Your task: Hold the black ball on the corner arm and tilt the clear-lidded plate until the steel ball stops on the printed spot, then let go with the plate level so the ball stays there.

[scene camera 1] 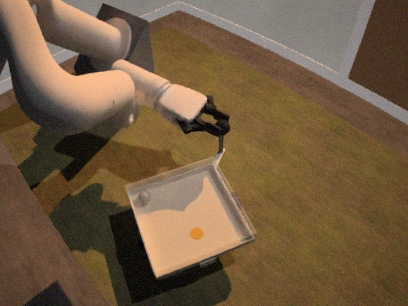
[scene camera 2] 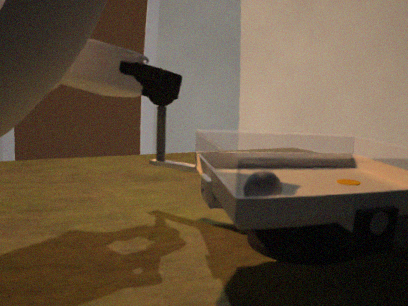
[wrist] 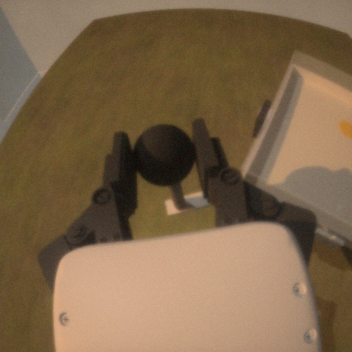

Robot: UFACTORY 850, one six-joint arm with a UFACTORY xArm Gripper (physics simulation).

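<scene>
My gripper (wrist: 161, 141) is shut on the black ball (wrist: 164, 155) (scene camera 1: 223, 127), which sits atop a thin dark post on the plate's white corner arm (scene camera 1: 219, 158) (scene camera 2: 175, 164). In scene camera 2 the fingers (scene camera 2: 162, 87) hide the ball. The clear-lidded plate (scene camera 1: 157, 272) (scene camera 2: 295, 215) is square and walled, and looks slightly tilted in scene camera 2. The steel ball (scene camera 1: 144, 197) (scene camera 2: 263, 185) rests near the plate's left corner in scene camera 1, apart from the orange printed spot (scene camera 1: 196, 233) (scene camera 2: 348, 182) (wrist: 346, 129). The steel ball does not show in the wrist view.
The plate stands above a dark base (scene camera 2: 305, 242) on the green-brown mat (scene camera 1: 320, 200). Small dark blocks (scene camera 2: 376, 222) (wrist: 262, 118) are on the plate's sides. The arm's dark mount (scene camera 1: 142, 50) is at the back. A dark object (scene camera 1: 50, 296) lies at scene camera 1's lower left.
</scene>
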